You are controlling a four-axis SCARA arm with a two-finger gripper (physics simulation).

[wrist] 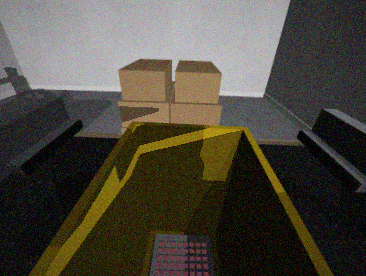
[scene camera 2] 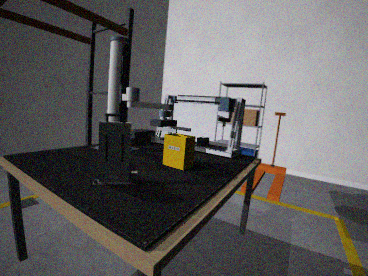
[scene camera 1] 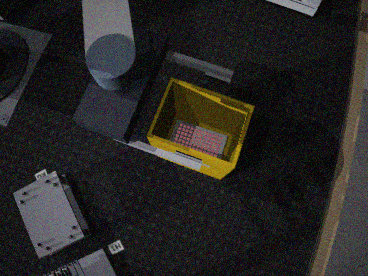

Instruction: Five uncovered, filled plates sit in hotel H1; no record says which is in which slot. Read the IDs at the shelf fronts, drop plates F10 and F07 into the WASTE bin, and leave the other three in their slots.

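Places are measured from the arm's base along level axes (x ahead, y left, z up), in metres.
Where they show: gripper, fingertip midpoint: [wrist: 189, 117] [scene camera 2: 183, 130] [scene camera 1: 217, 119].
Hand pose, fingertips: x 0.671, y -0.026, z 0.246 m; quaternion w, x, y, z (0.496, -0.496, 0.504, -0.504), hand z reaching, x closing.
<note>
Each offset is from my fingertips to the centre of the thing. "spot": to the spot under its first point.
The yellow WASTE bin @[0.025 m back, 0.000 m left, 0.134 m down] [scene camera 1: 235, 167] [scene camera 2: 175, 152] [wrist: 287, 205] stands upright on the table. A grey plate with pink-filled wells @[0.025 m back, 0.002 m right, 0.220 m down] [scene camera 1: 202, 140] [wrist: 181, 256] lies low inside it, partly in shadow; its ID cannot be read. My gripper [scene camera 1: 219, 122] [scene camera 2: 182, 130] [wrist: 189, 117] is open and empty above the bin, its fingers spread outside the bin's two long sides. Hotel H1 @[spot: 0.151 m back, 0.343 m right, 0.226 m down] [scene camera 1: 97, 263] is partly in view at the bottom edge of scene camera 1, beside its H1 label @[spot: 0.123 m back, 0.290 m right, 0.233 m down] [scene camera 1: 116, 246]. Its shelf-front IDs do not show.
A light block-like unit @[0.287 m back, 0.275 m right, 0.199 m down] [scene camera 1: 49, 215] with screws on top stands left of H1's label. A dark upright tower @[spot: 0.077 m back, 0.464 m right, 0.087 m down] [scene camera 2: 115, 152] stands left of the bin in scene camera 2. A gantry device [scene camera 2: 200, 98] stands behind the bin. Cardboard boxes [wrist: 146, 85] stand beyond the table.
</note>
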